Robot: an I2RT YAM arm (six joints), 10 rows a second.
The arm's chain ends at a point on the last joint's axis. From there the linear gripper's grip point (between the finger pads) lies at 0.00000 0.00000 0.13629 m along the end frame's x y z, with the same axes.
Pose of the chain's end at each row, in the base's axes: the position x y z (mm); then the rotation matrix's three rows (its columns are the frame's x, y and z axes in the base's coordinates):
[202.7, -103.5, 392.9], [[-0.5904, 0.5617, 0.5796], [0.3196, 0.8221, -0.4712], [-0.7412, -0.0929, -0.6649]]
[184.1, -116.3, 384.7], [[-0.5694, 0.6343, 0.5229], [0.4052, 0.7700, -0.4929], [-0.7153, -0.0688, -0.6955]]
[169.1, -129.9, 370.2], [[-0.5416, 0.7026, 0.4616], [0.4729, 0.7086, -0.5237], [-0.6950, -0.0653, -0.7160]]
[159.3, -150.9, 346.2], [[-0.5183, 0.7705, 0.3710], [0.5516, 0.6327, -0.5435], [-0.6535, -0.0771, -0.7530]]
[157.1, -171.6, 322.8], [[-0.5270, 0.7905, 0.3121], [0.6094, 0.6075, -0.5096], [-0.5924, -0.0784, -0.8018]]
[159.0, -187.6, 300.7], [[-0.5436, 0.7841, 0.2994], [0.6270, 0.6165, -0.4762], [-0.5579, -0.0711, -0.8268]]
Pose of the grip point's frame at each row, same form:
[281.7, -167.7, 302.3], [[-0.5904, 0.5617, 0.5796], [0.3196, 0.8221, -0.4712], [-0.7412, -0.0929, -0.6649]]
[255.4, -183.5, 289.9], [[-0.5694, 0.6343, 0.5229], [0.4052, 0.7700, -0.4929], [-0.7153, -0.0688, -0.6955]]
[232.0, -201.3, 272.6], [[-0.5416, 0.7026, 0.4616], [0.4729, 0.7086, -0.5237], [-0.6950, -0.0653, -0.7160]]
[209.9, -225.0, 243.6], [[-0.5183, 0.7705, 0.3710], [0.5516, 0.6327, -0.5435], [-0.6535, -0.0771, -0.7530]]
[199.6, -241.1, 213.5], [[-0.5270, 0.7905, 0.3121], [0.6094, 0.6075, -0.5096], [-0.5924, -0.0784, -0.8018]]
[199.8, -252.5, 188.0], [[-0.5436, 0.7841, 0.2994], [0.6270, 0.6165, -0.4762], [-0.5579, -0.0711, -0.8268]]

